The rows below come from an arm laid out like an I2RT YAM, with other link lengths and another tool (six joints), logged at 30 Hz.
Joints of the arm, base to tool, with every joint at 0 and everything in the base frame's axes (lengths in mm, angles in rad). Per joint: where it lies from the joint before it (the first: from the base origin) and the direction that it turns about. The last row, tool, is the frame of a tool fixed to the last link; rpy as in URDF.
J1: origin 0 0 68.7 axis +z
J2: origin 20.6 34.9 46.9 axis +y
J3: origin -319.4 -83.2 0 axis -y
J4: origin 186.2 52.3 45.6 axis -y
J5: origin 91 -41.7 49.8 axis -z
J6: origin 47.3 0 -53.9 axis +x
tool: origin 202 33 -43 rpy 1.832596 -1.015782 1.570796
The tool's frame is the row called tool.
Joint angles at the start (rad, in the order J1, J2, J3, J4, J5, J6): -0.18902, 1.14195, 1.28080, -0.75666, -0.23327, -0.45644
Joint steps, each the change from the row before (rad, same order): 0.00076, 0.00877, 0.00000, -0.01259, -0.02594, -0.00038; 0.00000, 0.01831, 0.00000, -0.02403, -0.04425, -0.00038; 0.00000, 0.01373, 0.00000, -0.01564, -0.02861, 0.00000; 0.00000, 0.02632, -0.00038, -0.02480, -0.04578, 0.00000; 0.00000, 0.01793, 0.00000, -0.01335, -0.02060, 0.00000; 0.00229, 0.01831, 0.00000, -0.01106, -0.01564, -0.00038
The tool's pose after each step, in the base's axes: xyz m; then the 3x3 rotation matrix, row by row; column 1 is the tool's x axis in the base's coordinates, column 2 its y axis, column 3 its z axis. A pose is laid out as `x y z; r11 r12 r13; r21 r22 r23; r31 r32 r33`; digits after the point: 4 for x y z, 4 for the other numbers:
0.3007 -0.0201 0.2342; 0.2928 0.7004 0.6509; 0.7784 -0.5699 0.2631; 0.5552 0.4297 -0.7121
0.2962 -0.0086 0.2260; 0.2861 0.7351 0.6147; 0.7693 -0.5586 0.3100; 0.5712 0.3842 -0.7253
0.2931 -0.0013 0.2206; 0.2839 0.7566 0.5890; 0.7620 -0.5509 0.3404; 0.5820 0.3522 -0.7330
0.2881 0.0104 0.2115; 0.2848 0.7896 0.5435; 0.7481 -0.5376 0.3890; 0.5993 0.2958 -0.7438
0.2856 0.0156 0.2059; 0.2908 0.8053 0.5167; 0.7402 -0.5315 0.4118; 0.6062 0.2627 -0.7507
0.2838 0.0202 0.2005; 0.2972 0.8189 0.4910; 0.7342 -0.5247 0.4308; 0.6104 0.2325 -0.7572

